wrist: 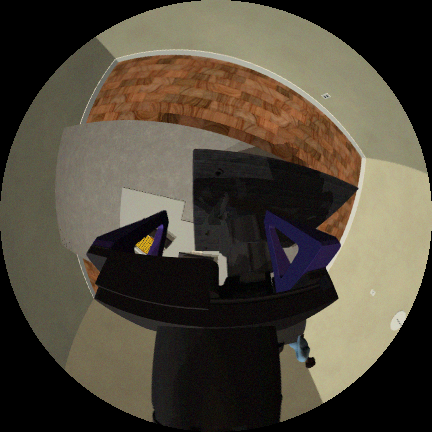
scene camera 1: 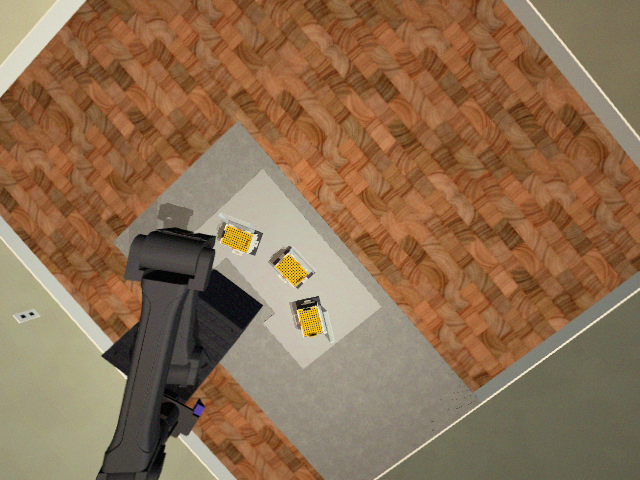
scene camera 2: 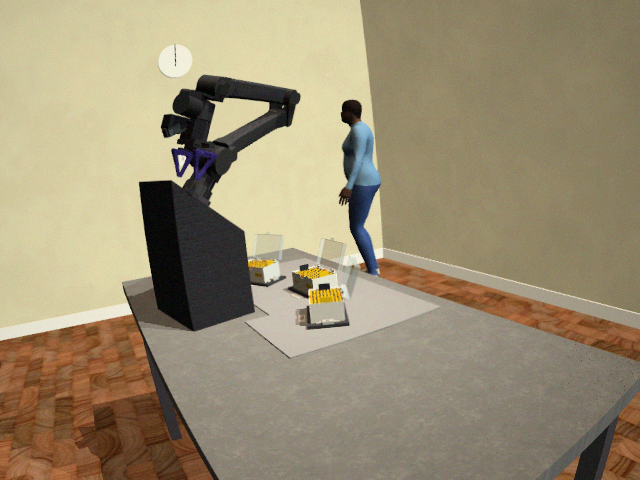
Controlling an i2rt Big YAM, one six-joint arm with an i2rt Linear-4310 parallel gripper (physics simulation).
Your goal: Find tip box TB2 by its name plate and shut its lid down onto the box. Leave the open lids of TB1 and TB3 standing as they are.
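Pixels of known places: gripper, fingertip midpoint: (wrist: 215,215) (scene camera 1: 182,392) (scene camera 2: 187,178); arm's base, origin of the base link: (wrist: 246,220) (scene camera 2: 191,202).
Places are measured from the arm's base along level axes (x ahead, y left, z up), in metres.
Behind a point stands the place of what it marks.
Note:
Three white tip boxes with yellow tips stand on the pale mat, lids up. One box (scene camera 1: 237,238) (scene camera 2: 264,272) @[x 0.230, y 0.197, z -0.283 m] is at the far end, its clear lid (scene camera 1: 236,222) @[x 0.291, y 0.302, z -0.180 m] (scene camera 2: 268,246) @[x 0.281, y 0.310, z -0.224 m] upright. The middle box (scene camera 1: 291,269) @[x 0.347, y 0.041, z -0.269 m] (scene camera 2: 313,277) @[x 0.331, y 0.000, z -0.269 m] has its lid (scene camera 2: 331,253) @[x 0.417, y 0.061, z -0.222 m] upright. The near box (scene camera 1: 310,320) (scene camera 2: 326,307) @[x 0.276, y -0.238, z -0.278 m] has its lid (scene camera 1: 329,326) @[x 0.375, y -0.208, z -0.183 m] (scene camera 2: 352,281) @[x 0.340, y -0.261, z -0.217 m] leaning outward. The name plates are too small to read, so I cannot tell which is TB2. Part of a box (wrist: 145,244) @[x 0.299, y -0.188, z -0.269 m] shows through a finger in the wrist view. My gripper (scene camera 2: 189,176) @[x -0.008, y -0.063, z 0.068 m] (wrist: 215,215) @[x -0.008, y -0.063, z 0.068 m] is open and empty, high above the table and away from the boxes.
A tall black pedestal (scene camera 1: 237,304) @[x 0.108, y 0.041, z -0.206 m] (scene camera 2: 211,273) @[x 0.024, y -0.076, z -0.186 m] with a sloping top stands beside the pale mat (scene camera 1: 351,294) @[x 0.495, y -0.191, z -0.326 m] (scene camera 2: 403,308) @[x 0.489, y -0.249, z -0.326 m] (wrist: 135,205) @[x 0.183, y -0.286, z -0.326 m] on the grey table (scene camera 1: 372,382) @[x 0.365, y -0.580, z -0.329 m] (scene camera 2: 413,392) @[x 0.284, y -0.640, z -0.329 m] (wrist: 100,170) @[x 0.104, y -0.518, z -0.329 m]. A person (scene camera 2: 364,155) (wrist: 301,348) stands beyond the table.

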